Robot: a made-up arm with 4 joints. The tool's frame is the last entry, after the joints. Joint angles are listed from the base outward.
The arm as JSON. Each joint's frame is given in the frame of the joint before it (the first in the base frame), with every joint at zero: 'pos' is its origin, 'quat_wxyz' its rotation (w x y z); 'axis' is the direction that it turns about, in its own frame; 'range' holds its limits. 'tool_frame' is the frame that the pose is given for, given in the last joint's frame.
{
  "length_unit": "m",
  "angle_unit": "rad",
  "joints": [
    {
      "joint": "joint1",
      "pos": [
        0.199,
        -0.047,
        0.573
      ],
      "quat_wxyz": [
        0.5,
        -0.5,
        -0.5,
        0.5
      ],
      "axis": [
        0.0,
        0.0,
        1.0
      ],
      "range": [
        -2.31,
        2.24
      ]
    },
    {
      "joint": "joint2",
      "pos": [
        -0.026,
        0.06,
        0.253
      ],
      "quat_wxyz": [
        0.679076,
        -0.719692,
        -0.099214,
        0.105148
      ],
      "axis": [
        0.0,
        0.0,
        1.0
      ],
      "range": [
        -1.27,
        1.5
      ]
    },
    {
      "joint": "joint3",
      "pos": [
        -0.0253,
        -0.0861,
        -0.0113
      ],
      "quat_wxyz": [
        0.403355,
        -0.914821,
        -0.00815,
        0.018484
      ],
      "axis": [
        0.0,
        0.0,
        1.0
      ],
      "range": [
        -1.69,
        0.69
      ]
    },
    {
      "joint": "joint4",
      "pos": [
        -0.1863,
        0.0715,
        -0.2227
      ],
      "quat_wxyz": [
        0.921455,
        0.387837,
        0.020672,
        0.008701
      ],
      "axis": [
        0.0,
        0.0,
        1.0
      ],
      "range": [
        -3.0,
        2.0
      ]
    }
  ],
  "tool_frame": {
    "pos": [
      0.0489,
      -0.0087,
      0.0
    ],
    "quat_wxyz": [
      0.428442,
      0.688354,
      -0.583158,
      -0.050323
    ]
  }
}
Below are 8 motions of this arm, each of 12 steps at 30 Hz.
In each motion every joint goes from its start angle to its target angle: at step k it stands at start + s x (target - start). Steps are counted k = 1, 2, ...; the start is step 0. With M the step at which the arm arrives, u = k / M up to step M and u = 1 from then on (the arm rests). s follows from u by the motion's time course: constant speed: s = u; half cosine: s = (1 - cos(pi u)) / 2; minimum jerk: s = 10 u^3 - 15 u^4 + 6 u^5.
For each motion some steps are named. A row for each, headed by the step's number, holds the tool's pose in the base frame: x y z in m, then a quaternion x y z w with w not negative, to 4 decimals.
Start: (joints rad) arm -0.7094 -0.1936 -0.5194 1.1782
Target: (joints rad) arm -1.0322 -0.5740 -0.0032 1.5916
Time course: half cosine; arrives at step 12
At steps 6, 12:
6: -0.3037 -0.2210 0.3483 -0.6178 -0.6114 0.0573 0.4911
12: -0.2041 -0.2155 0.2630 -0.3499 -0.7371 -0.0366 0.5770

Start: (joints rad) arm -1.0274 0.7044 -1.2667 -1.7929
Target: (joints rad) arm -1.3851 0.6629 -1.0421 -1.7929
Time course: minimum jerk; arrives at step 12
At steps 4, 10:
4: -0.3987 0.1760 0.6728 -0.0763 -0.0393 -0.9268 0.3656
10: -0.4232 0.1300 0.6886 0.0691 0.0917 -0.9190 0.3771

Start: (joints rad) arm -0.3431 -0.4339 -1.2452 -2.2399
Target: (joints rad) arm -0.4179 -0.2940 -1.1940 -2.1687
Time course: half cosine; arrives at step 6
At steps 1, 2, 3, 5, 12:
1: -0.4232 -0.2564 0.4879 -0.1738 -0.5091 -0.4908 0.6854
2: -0.4273 -0.2477 0.4844 -0.1660 -0.5002 -0.5044 0.6840
3: -0.4326 -0.2355 0.4801 -0.1553 -0.4879 -0.5227 0.6816
5: -0.4411 -0.2137 0.4736 -0.1365 -0.4662 -0.5540 0.6761
12: -0.4423 -0.2103 0.4728 -0.1335 -0.4628 -0.5587 0.6751

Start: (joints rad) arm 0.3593 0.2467 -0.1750 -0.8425
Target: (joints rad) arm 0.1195 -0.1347 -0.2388 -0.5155
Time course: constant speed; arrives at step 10
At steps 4, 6, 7, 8, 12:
4: -0.3897 -0.2562 0.4791 0.5436 -0.1500 -0.5622 0.6049
6: -0.3802 -0.2689 0.4831 0.5707 -0.0975 -0.5557 0.5966
7: -0.3750 -0.2754 0.4845 0.5836 -0.0711 -0.5518 0.5916
8: -0.3694 -0.2818 0.4855 0.5959 -0.0446 -0.5474 0.5859
12: -0.3572 -0.2947 0.4863 0.6190 0.0086 -0.5373 0.5728

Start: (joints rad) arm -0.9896 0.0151 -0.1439 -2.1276
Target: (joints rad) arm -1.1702 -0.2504 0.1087 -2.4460
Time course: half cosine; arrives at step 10
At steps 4, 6, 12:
4: -0.3463 -0.1004 0.2497 0.4868 -0.0898 -0.5110 0.7027
6: -0.3112 -0.0968 0.2210 0.5189 -0.1015 -0.4529 0.7179
12: -0.2686 -0.0851 0.1932 0.5546 -0.1217 -0.3877 0.7261

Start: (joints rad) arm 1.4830 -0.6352 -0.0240 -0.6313
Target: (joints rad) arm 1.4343 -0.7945 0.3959 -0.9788
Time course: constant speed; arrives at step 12
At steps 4, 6, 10, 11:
4: -0.1672 -0.1972 0.9355 -0.0774 0.0067 -0.5001 0.8625
6: -0.1499 -0.2093 0.9367 -0.0942 0.0413 -0.4979 0.8611
10: -0.1167 -0.2348 0.9341 -0.1239 0.1117 -0.4879 0.8568
11: -0.1088 -0.2413 0.9325 -0.1305 0.1295 -0.4843 0.8554

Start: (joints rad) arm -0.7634 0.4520 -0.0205 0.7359
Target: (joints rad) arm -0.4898 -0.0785 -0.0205 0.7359
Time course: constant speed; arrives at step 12
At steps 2, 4, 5, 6, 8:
2: -0.3926 -0.0254 0.4234 -0.8398 -0.3259 0.2105 0.3798
4: -0.3882 -0.0603 0.4115 -0.8387 -0.3609 0.2192 0.3440
5: -0.3850 -0.0779 0.4068 -0.8371 -0.3780 0.2241 0.3259
6: -0.3812 -0.0957 0.4029 -0.8348 -0.3949 0.2293 0.3077
8: -0.3716 -0.1312 0.3976 -0.8280 -0.4278 0.2405 0.2712

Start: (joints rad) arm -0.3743 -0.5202 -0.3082 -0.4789
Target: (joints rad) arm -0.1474 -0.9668 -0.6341 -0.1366
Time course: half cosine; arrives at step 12
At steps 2, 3, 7, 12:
2: -0.2684 -0.3314 0.3905 0.7058 0.2479 -0.4302 0.5053
3: -0.2616 -0.3404 0.3990 0.7014 0.2515 -0.4265 0.5127
7: -0.2175 -0.3850 0.4548 0.6731 0.2755 -0.4033 0.5553
12: -0.1813 -0.4073 0.5003 0.6494 0.2976 -0.3848 0.5845

